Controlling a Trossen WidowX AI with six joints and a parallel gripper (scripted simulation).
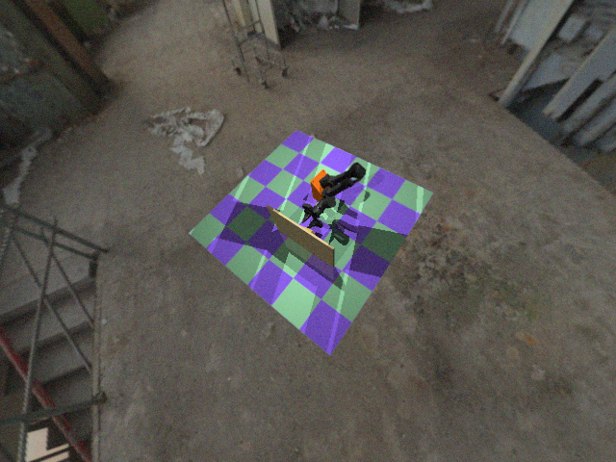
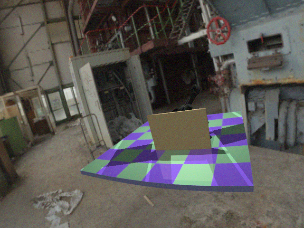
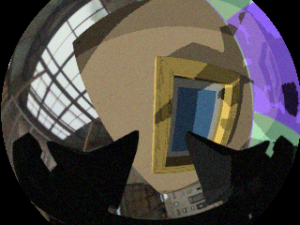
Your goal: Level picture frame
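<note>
The picture frame is 50 mm below my gripper tip, 30 mm to the left of it and 30 mm ahead of it. Round my gripper tip: tan wall board 60 mm below, 40 mm ahead, 10 mm to the left.
</note>
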